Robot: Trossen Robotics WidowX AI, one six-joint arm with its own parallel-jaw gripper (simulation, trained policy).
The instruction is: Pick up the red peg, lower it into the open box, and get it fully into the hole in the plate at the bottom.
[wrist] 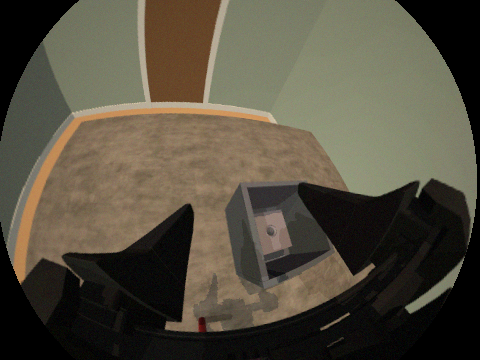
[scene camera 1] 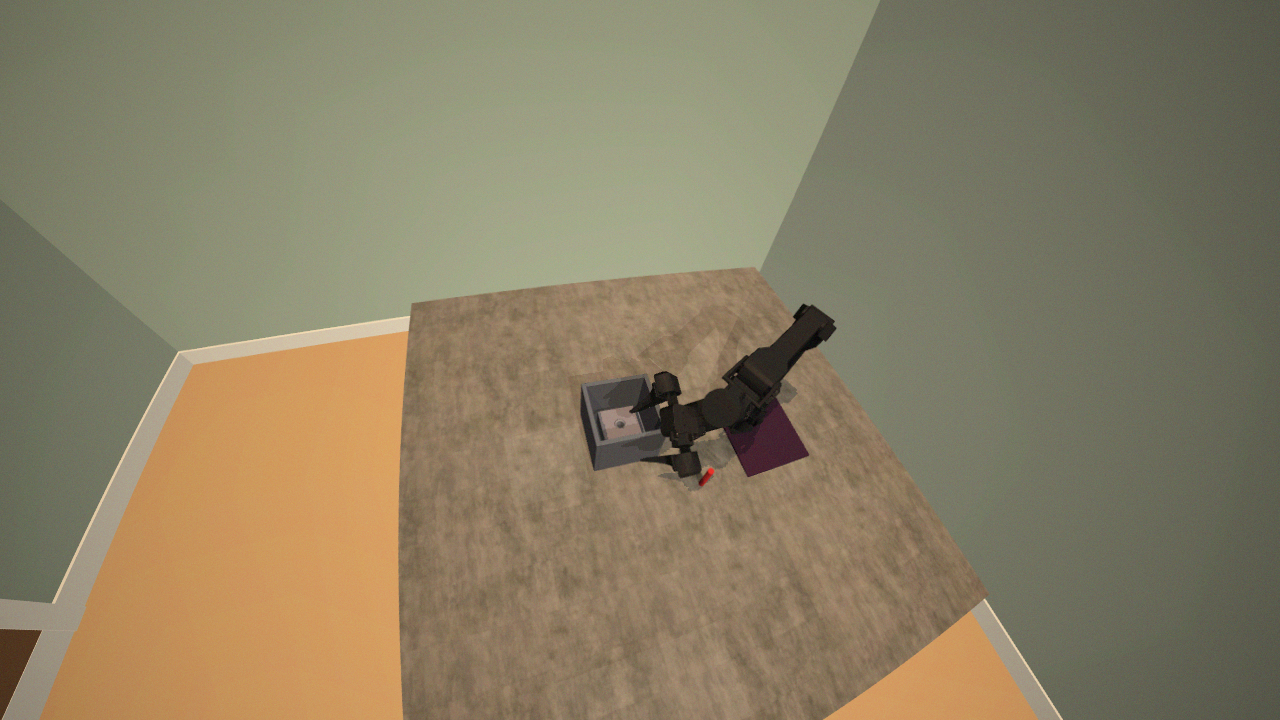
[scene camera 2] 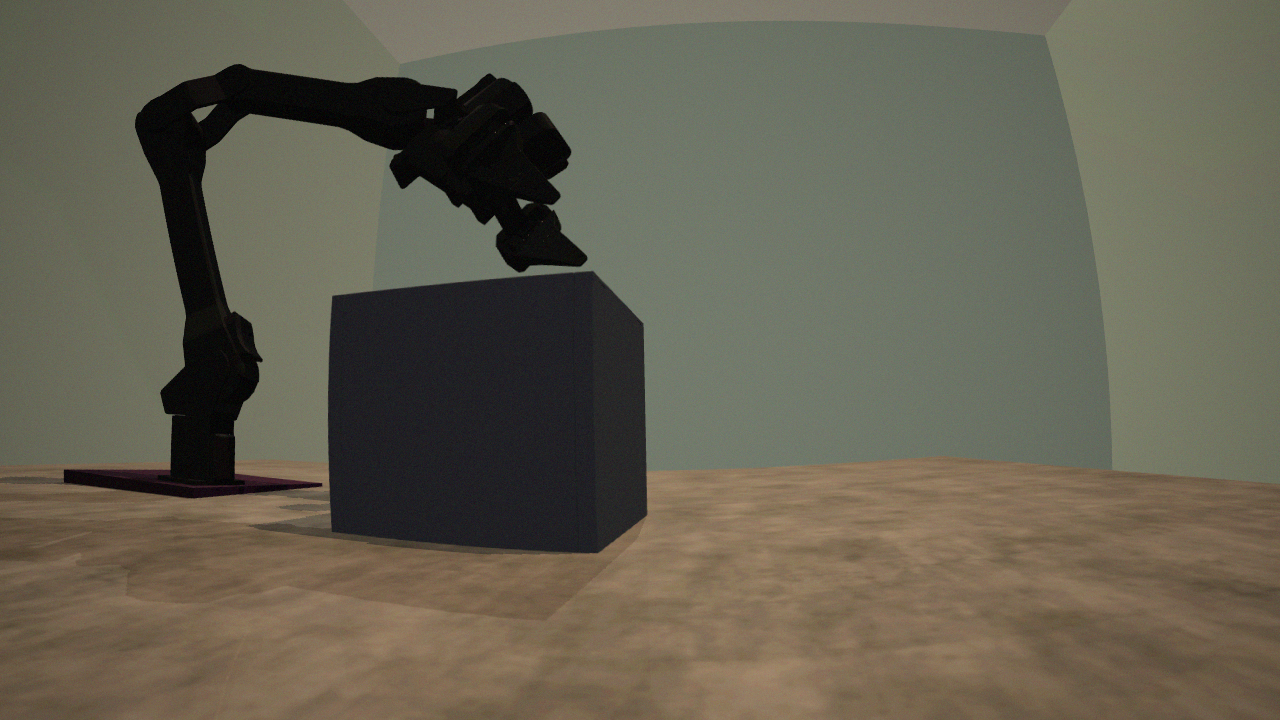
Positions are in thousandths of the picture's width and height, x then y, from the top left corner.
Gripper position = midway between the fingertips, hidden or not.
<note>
I see my gripper (scene camera 2: 446, 323), a grey box (scene camera 2: 398, 574) and a pale plate (scene camera 1: 480, 588).
The grey box shows as well in the wrist view (wrist: 647, 682) and in scene camera 1 (scene camera 1: 468, 551). The pale plate is seen too in the wrist view (wrist: 566, 629). My gripper is seen too in the wrist view (wrist: 516, 551) and in scene camera 1 (scene camera 1: 496, 605). Scene camera 2 misses the pale plate, which is hidden by the grey box.
</note>
